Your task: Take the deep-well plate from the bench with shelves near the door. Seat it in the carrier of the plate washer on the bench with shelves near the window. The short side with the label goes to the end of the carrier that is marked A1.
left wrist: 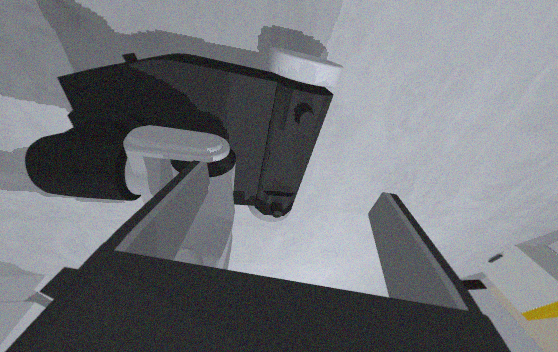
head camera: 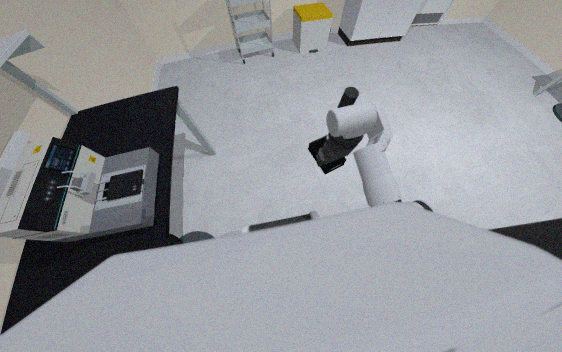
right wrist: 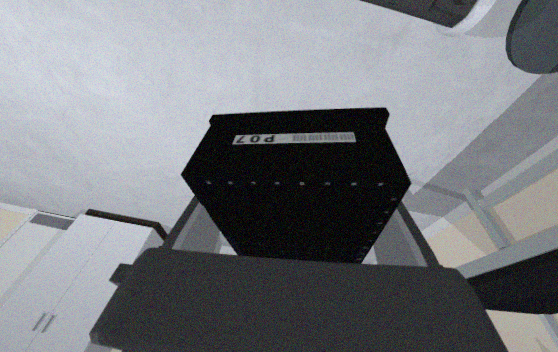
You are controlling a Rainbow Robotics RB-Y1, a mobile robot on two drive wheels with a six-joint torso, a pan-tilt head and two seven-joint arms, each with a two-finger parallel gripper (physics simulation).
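Frame: origin at the robot's base, x right, y back, z down, level; metres.
Where they show: left gripper, fingertip midpoint: (left wrist: 291,189); right gripper, fingertip midpoint: (head camera: 329,159) (right wrist: 296,181).
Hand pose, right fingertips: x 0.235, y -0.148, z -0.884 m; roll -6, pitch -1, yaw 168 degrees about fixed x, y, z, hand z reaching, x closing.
Things, the pixels of their top centre, and the offset from my right fingertips. "pt": a spot on its surface instead. Level surfaces: height alone.
- black deep-well plate at its top centre: (right wrist: 295,248) (head camera: 327,151) dx -0.006, dy -0.020, dz -0.033 m
- plate washer at its top centre: (head camera: 48,187) dx -1.096, dy -0.074, dz -0.074 m
- black bench at its surface level: dz +0.121 m
- round dark disc at a spot on its surface: (right wrist: 537,40) pt dx -0.897, dy +0.119, dz +0.853 m
The black deep-well plate (head camera: 336,167) (right wrist: 300,160) is in my right gripper (right wrist: 296,181), which is shut on it above the floor. Its short side with the white P07 label faces away from the palm in the right wrist view. In the head view my right arm hides much of the plate. My left gripper (left wrist: 291,189) is open, with no object between its fingers. The plate washer (head camera: 77,212) stands on the black bench (head camera: 135,112) at the left of the head view. Its dark carrier (head camera: 127,184) faces the room. The A1 mark cannot be read.
A shelved metal stand (head camera: 255,44), a white bin with a yellow lid (head camera: 313,12) and a white cabinet (head camera: 375,22) (right wrist: 70,280) stand by the far wall. A round dark disc (head camera: 197,236) (right wrist: 537,40) is beside the bench. My dark base (left wrist: 245,125) lies below the left gripper.
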